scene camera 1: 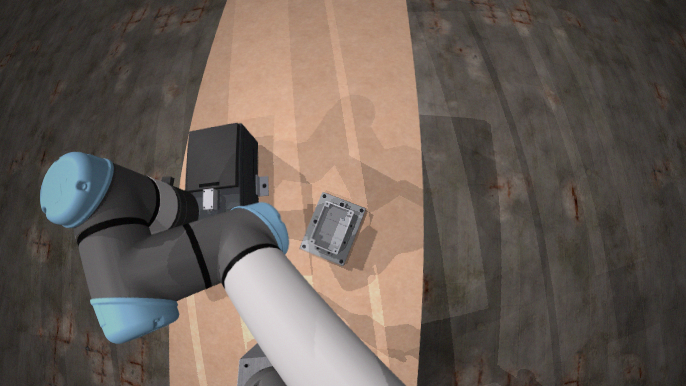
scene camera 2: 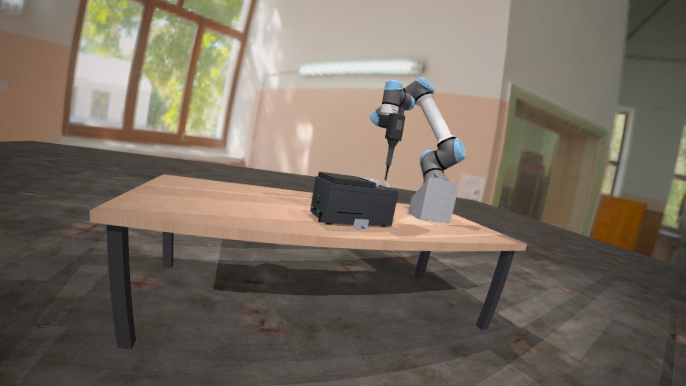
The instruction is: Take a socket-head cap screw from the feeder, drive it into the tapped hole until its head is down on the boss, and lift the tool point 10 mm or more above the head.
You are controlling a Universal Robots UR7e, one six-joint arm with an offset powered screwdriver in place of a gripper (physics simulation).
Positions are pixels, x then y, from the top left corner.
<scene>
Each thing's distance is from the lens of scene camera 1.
black screw feeder [scene camera 1: 245,194]: 72 cm
grey plate [scene camera 1: 357,218]: 75 cm
</scene>
